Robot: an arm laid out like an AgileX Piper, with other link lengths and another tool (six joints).
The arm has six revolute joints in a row. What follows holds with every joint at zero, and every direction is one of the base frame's.
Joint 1 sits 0.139 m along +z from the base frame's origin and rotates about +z.
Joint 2 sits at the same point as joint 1 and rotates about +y.
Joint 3 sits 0.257 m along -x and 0.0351 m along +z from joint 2 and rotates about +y.
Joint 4 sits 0.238 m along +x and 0.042 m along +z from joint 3 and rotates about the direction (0.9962, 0, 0.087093).
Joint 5 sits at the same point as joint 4 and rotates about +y.
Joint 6 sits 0.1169 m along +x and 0.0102 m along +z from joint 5 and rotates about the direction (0.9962, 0, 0.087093).
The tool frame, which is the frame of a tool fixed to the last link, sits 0.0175 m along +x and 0.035 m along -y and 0.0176 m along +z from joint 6; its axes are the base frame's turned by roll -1.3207, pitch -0.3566 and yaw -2.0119 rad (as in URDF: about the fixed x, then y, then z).
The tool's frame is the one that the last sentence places.
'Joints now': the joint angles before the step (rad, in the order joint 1, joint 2, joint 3, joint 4, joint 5, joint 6). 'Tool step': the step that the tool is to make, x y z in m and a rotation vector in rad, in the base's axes. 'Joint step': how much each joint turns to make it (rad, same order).
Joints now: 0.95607 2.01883 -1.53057 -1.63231 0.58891 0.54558
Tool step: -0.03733 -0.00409 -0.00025 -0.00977 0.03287 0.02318
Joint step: 0.07272 -0.10089 0.13908 0.02570 0.03672 0.01797
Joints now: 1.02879 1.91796 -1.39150 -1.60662 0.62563 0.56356
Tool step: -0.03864 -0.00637 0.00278 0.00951 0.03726 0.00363
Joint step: 0.08991 -0.09748 0.11318 0.06314 0.06168 0.00986
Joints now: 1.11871 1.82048 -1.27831 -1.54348 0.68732 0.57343
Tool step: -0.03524 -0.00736 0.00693 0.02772 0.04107 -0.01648
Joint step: 0.09729 -0.08372 0.06867 0.09274 0.08165 0.00055
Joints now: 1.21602 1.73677 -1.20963 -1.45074 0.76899 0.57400
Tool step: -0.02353 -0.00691 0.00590 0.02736 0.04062 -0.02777
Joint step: 0.07325 -0.05335 0.02712 0.08573 0.07353 -0.00138
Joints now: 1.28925 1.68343 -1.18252 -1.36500 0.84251 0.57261
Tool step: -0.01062 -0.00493 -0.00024 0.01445 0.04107 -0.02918
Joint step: 0.03571 -0.02114 0.00756 0.06558 0.04363 -0.00002
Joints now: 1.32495 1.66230 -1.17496 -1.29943 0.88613 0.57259
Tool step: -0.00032 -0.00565 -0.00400 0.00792 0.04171 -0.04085
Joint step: 0.00302 -0.00404 0.00020 0.05521 0.02477 0.00141
